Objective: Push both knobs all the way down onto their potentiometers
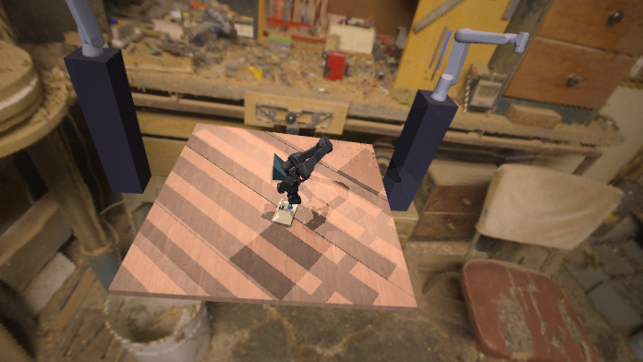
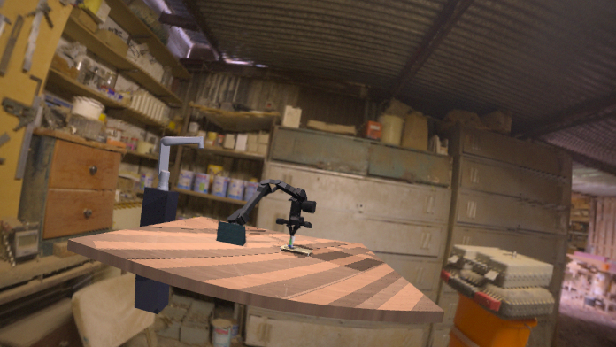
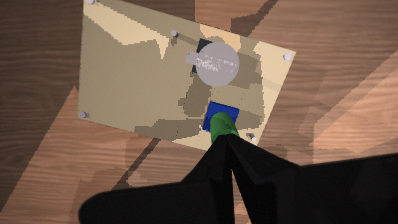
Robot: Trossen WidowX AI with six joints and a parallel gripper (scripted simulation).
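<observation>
My gripper tip is 1 cm short of the grey knob, 5 cm to the left of it and 1 cm below it. Also, from my gripper tip: potentiometer with knob 1 cm ahead, 5 cm to the right, 1 cm below; green knob 2 cm below.
</observation>
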